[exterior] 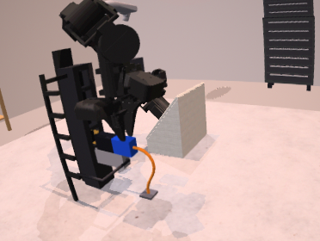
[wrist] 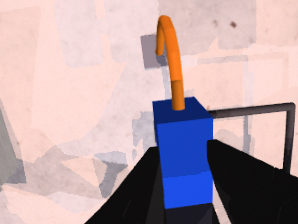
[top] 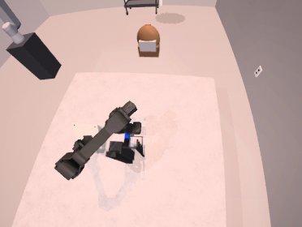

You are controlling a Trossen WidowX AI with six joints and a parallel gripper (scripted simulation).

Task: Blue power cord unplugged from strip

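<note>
The blue plug lies 3 cm to the right of my gripper tip and 1 cm below it. The rest, counted from my gripper tip: grey pad 13 cm below, 3 cm to the left.
</note>
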